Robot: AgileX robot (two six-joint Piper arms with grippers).
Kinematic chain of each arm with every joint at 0, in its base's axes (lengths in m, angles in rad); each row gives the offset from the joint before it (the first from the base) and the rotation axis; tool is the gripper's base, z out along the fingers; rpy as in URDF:
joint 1: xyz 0 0 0.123 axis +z
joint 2: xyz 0 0 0 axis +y
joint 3: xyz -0.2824 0 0.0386 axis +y
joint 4: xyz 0.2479 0 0.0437 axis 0.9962 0 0.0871
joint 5: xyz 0 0 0 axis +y
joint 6: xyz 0.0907 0 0.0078 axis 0.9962 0 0.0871
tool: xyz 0 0 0 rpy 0 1.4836 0
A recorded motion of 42 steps. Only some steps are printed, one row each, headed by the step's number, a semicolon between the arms.
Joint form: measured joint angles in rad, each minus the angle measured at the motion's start. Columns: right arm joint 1, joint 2, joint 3, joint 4, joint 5, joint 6; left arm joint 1, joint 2, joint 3, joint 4, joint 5, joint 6.
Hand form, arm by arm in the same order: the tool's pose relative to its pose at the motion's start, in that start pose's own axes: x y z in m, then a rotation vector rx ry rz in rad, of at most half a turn. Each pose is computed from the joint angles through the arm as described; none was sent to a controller.
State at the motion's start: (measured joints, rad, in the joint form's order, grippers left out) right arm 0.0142 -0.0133 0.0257 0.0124 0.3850 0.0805; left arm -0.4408 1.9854 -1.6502 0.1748 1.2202 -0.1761
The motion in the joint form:
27: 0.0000 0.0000 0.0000 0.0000 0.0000 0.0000; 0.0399 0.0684 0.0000 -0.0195 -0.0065 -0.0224
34: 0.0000 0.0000 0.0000 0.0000 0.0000 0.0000; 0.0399 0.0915 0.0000 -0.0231 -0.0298 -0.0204
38: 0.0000 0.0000 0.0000 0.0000 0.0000 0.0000; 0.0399 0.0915 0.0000 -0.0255 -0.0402 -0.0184
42: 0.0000 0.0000 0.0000 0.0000 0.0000 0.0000; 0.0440 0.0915 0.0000 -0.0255 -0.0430 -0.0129
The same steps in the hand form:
27: 0.0000 0.0000 0.0000 0.0000 0.0000 0.0000; -0.0045 0.0095 0.0309 0.0066 0.0697 -0.0579
34: 0.0000 0.0000 0.0000 0.0000 0.0000 0.0000; -0.0072 0.0073 0.0407 0.0114 0.0700 -0.0541
38: 0.0000 0.0000 0.0000 0.0000 0.0000 0.0000; -0.0081 0.0069 0.0407 0.0154 0.0601 -0.0532
42: 0.0000 0.0000 0.0000 0.0000 0.0000 0.0000; -0.0084 0.0086 0.0410 0.0156 0.0579 -0.0518

